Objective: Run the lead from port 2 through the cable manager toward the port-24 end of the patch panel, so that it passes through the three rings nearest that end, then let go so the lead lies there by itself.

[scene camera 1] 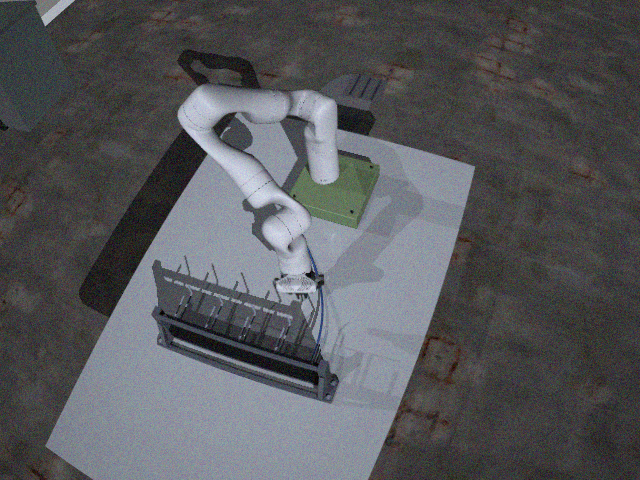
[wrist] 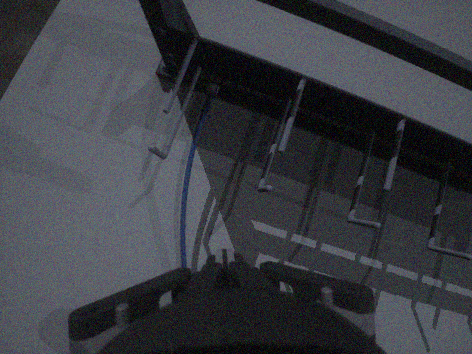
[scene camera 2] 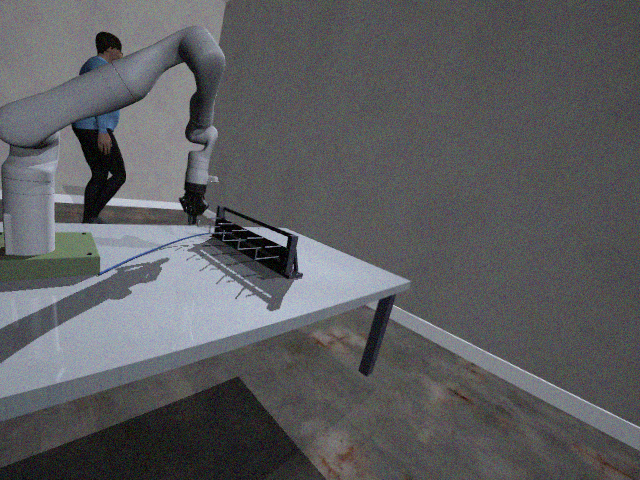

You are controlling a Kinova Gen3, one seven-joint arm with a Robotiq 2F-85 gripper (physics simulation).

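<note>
The blue lead (scene camera 1: 321, 311) (scene camera 2: 151, 250) (wrist: 187, 175) is plugged into the patch panel (scene camera 1: 242, 354) (scene camera 2: 258, 221) (wrist: 270, 91) at one end and trails loosely over the table towards the green base. It passes outside the cable manager's rings (wrist: 287, 130) (scene camera 1: 242, 282). My gripper (scene camera 1: 303, 293) (scene camera 2: 192, 220) (wrist: 224, 260) hangs just above the table behind that end of the panel. Its fingers are shut with nothing between them. In the wrist view the lead runs just to the left of the fingers, apart from them.
The arm's green base (scene camera 1: 347, 195) (scene camera 2: 89, 252) stands at the back of the white table (scene camera 1: 223, 429) (scene camera 2: 223, 310). A person (scene camera 2: 101, 129) in a blue top stands behind the table, beyond the arm.
</note>
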